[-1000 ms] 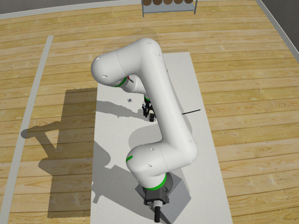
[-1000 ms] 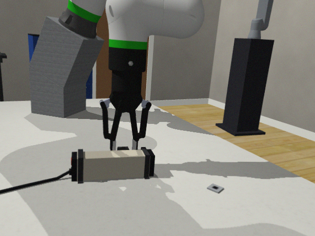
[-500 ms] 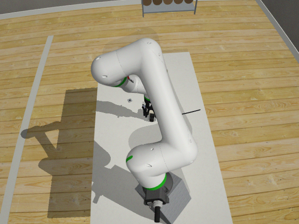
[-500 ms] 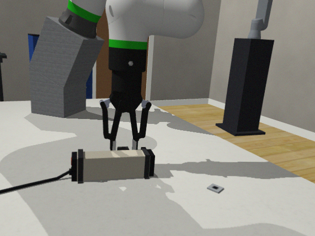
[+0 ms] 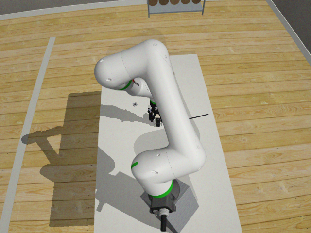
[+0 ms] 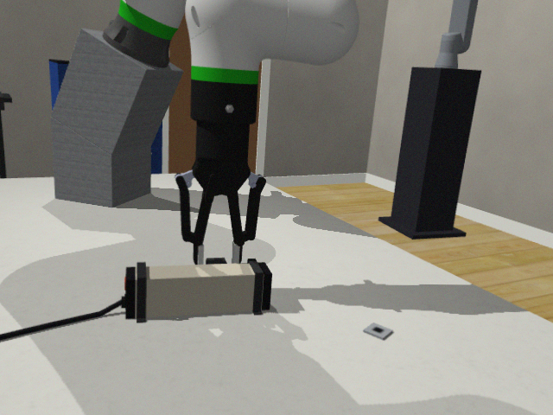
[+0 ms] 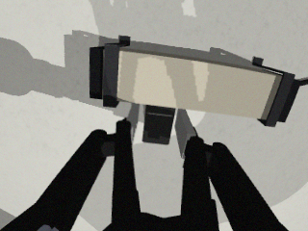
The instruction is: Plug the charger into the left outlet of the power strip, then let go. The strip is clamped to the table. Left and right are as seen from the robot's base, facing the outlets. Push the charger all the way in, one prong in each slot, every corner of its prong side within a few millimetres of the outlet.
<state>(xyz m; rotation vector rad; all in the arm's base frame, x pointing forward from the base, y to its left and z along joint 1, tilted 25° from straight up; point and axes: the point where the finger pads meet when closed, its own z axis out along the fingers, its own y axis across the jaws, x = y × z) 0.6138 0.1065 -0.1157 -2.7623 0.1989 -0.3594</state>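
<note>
My hand is 2 cm above the black charger and 1 cm short of it. Round my hand: grey square plate (19 cm to the left, 17 cm ahead, 4 cm below).
</note>
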